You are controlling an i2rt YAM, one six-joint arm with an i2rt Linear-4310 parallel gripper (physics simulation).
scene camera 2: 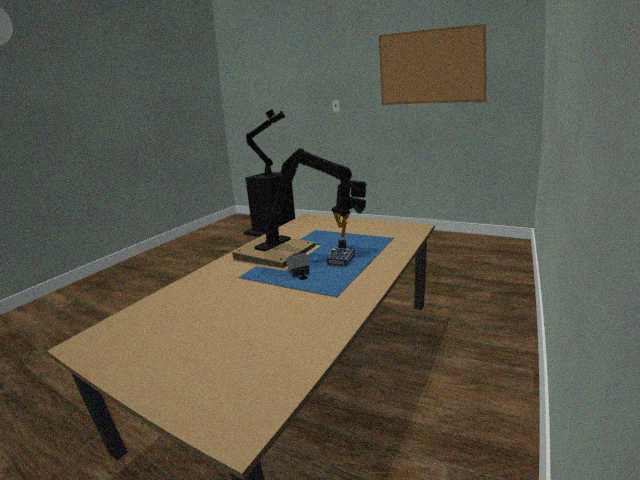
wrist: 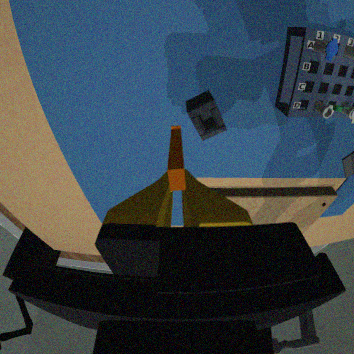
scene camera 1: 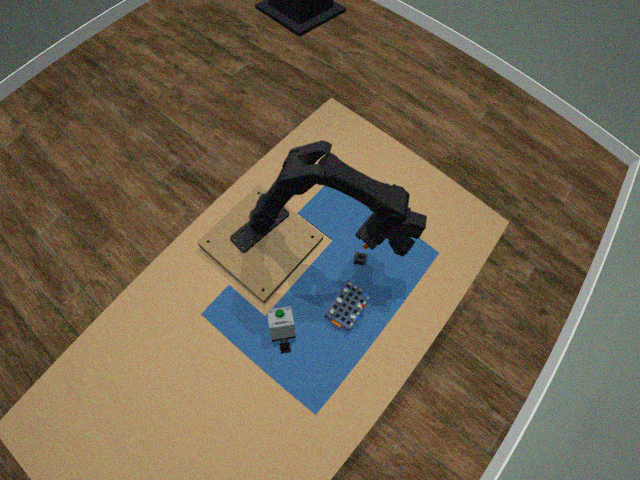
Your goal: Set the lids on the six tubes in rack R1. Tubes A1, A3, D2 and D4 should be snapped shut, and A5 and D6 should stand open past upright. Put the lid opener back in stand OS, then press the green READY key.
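Frame: origin at the arm's base, x ahead, y left, z up, level; centimetres.
Seen in the pictures: gripper, fingertip midpoint: [scene camera 2: 340, 227] [wrist: 176, 175] [scene camera 1: 364, 239]; arm's base, link origin: [scene camera 2: 273, 243] [scene camera 1: 260, 226].
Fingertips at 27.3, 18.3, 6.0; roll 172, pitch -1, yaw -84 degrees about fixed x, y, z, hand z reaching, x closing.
Note:
Pixels of each thing's top centre, then the offset from my fingertips to it, as dx, dy, dz. "*": a spot on its surface instead. Level surfaces: height alone.
- orange lid opener, top centre: [wrist: 176, 190] [scene camera 2: 343, 221] +1.8, +0.3, +3.2
- blue mat, surface height: dz -8.7
- Rack R1, top centre: [scene camera 1: 351, 303] [scene camera 2: 341, 246] +10.3, -16.8, -2.3
- blue lid, top centre: [wrist: 331, 48] +11.5, -11.2, -3.9
- green lid, top centre: [wrist: 340, 110] +7.1, -14.2, -2.7
- grey box with the green READY key, surface spot: [scene camera 1: 279, 312] * -2.1, -33.4, -1.8
- small dark block, surface spot: [scene camera 1: 285, 348] * +5.9, -38.9, -7.2
- key box, top centre: [scene camera 1: 280, 320] [scene camera 2: 296, 252] +0.0, -34.8, -0.3
- table, surface height: dz -9.0
My gripper [wrist: 176, 175] [scene camera 1: 366, 241] [scene camera 2: 341, 219] is shut on the orange lid opener [wrist: 175, 151] [scene camera 2: 342, 228]. The opener points down and hangs above the blue mat [scene camera 1: 320, 361] [wrist: 105, 88]. Stand OS [wrist: 206, 114] [scene camera 1: 360, 258] [scene camera 2: 341, 242], a small dark block with a slot, sits on the mat just below. In the wrist view the opener's tip is a little left of the stand. Rack R1 [wrist: 293, 70] [scene camera 1: 333, 316] [scene camera 2: 335, 262] lies further along the mat, with a blue lid [wrist: 331, 49] in row A and a green lid [wrist: 338, 108] in row D. The grey box with the green READY key [scene camera 1: 279, 312] stands left of the rack.
The arm's base stands on a wooden plate [scene camera 1: 289, 248] [wrist: 281, 207] beside the mat. A small dark block [scene camera 1: 285, 348] lies in front of the key box [scene camera 2: 298, 263]. The table [scene camera 1: 129, 403] extends far to the front left.

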